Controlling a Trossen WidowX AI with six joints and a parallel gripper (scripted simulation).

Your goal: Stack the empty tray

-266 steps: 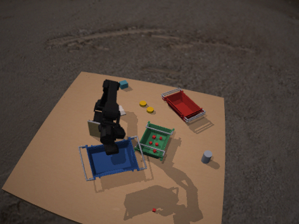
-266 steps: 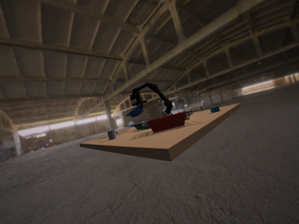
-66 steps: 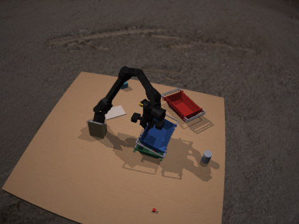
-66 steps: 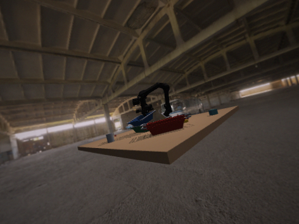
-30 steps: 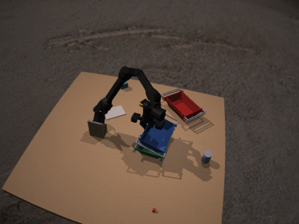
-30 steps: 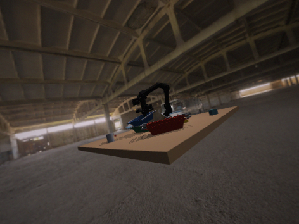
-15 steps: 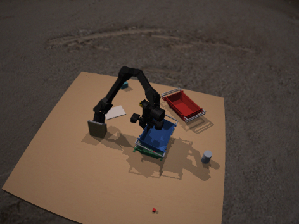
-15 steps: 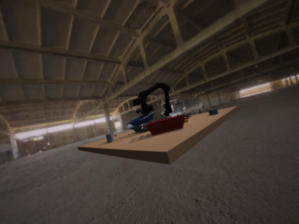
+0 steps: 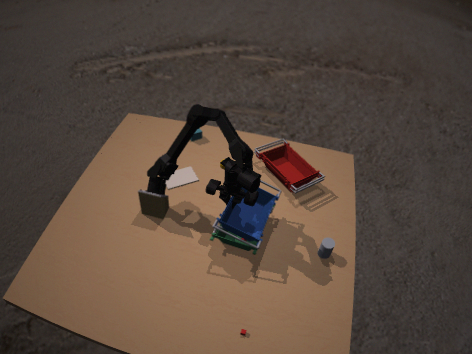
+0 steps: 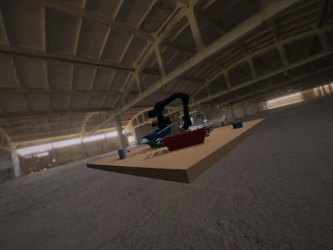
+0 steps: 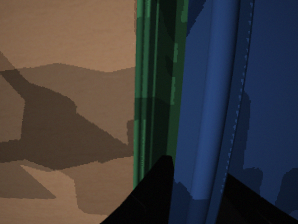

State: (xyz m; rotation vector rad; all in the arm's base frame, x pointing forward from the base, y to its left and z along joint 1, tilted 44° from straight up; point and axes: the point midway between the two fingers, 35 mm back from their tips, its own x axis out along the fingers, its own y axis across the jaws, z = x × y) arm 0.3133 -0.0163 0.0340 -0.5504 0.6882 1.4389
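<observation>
Now: gripper tip 7 cm short of the blue tray, 1 cm to the left of it and 2 cm below it. Also, from my gripper tip: grey cylinder 40 cm ahead, 4 cm to the right, 7 cm below; teal block 32 cm behind, 51 cm to the left, 9 cm below; white sheet 29 cm behind, 20 cm to the left, 11 cm below.
</observation>
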